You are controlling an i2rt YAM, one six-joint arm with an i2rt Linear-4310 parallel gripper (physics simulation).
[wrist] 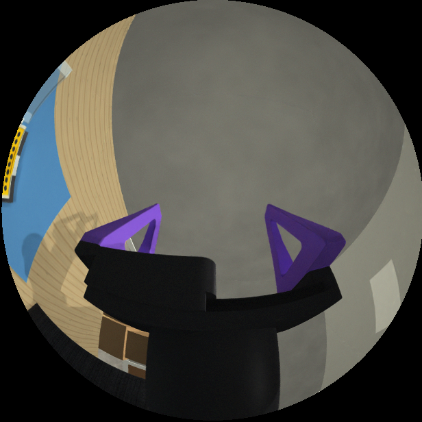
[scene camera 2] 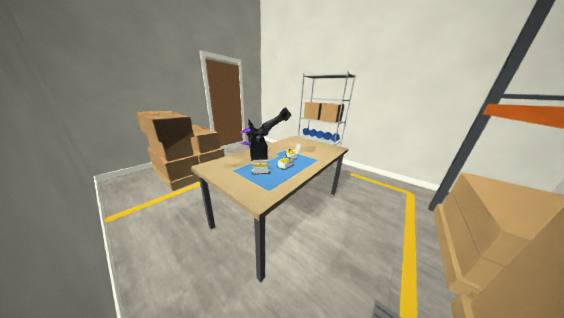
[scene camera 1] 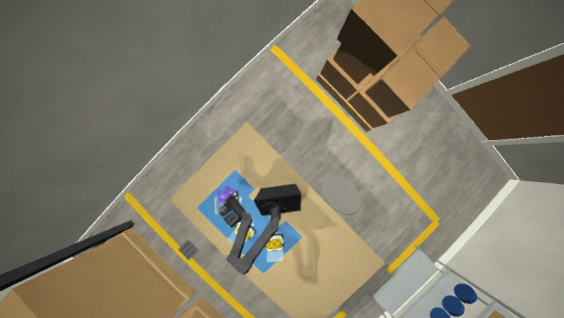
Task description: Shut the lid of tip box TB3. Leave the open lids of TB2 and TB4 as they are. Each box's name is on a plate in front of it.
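Places are measured from the arm's base along level axes (x back, y right, z up), in metres.
Where they show: gripper, fingertip midpoint: (scene camera 2: pixel 240 138) (scene camera 1: pixel 221 187); arm's base at its link origin: (scene camera 1: pixel 274 207).
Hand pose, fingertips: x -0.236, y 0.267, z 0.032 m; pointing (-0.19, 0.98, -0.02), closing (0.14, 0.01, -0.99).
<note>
Things, the pixels of their top centre, and the offset from my fingertips. "pt": a spot on its surface instead. Level surfaces: height alone.
- gripper's end at a spot on its surface: (scene camera 2: pixel 260 167) pt dz -0.224, dx -0.146, dy -0.101 m
- middle box at a spot on its surface: (scene camera 2: pixel 286 163) pt dz -0.228, dx -0.176, dy -0.344 m
- far box at a spot on its surface: (scene camera 2: pixel 291 154) pt dz -0.148, dx -0.181, dy -0.390 m
- blue mat at its surface level: dz -0.296 m
- wooden table at its surface level: dz -0.299 m
Three tip boxes with yellow racks stand on a blue mat; their name plates are too small to read. The box at the gripper's end (scene camera 2: pixel 260 167) (wrist: pixel 13 162) has a clear lid (wrist: pixel 42 95) that stands open in the wrist view. The middle box (scene camera 1: pixel 244 231) (scene camera 2: pixel 285 163) is partly behind the arm in scene camera 1; its lid state is unclear. The far box (scene camera 1: pixel 274 243) (scene camera 2: pixel 291 154) has its clear lid (scene camera 1: pixel 274 256) (scene camera 2: pixel 298 148) open. My gripper (scene camera 1: pixel 226 193) (scene camera 2: pixel 245 137) (wrist: pixel 212 209) is open, with purple fingers apart, raised above the table and pointing sideways. I cannot tell which box is TB3.
The blue mat (scene camera 1: pixel 292 235) (scene camera 2: pixel 272 182) (wrist: pixel 42 172) lies on the wooden table (scene camera 1: pixel 345 255) (scene camera 2: pixel 215 172) (wrist: pixel 82 100). The black arm base (scene camera 1: pixel 285 200) stands beside the mat. Cardboard boxes (scene camera 1: pixel 395 30) (scene camera 2: pixel 167 145) are stacked on the floor away from the table.
</note>
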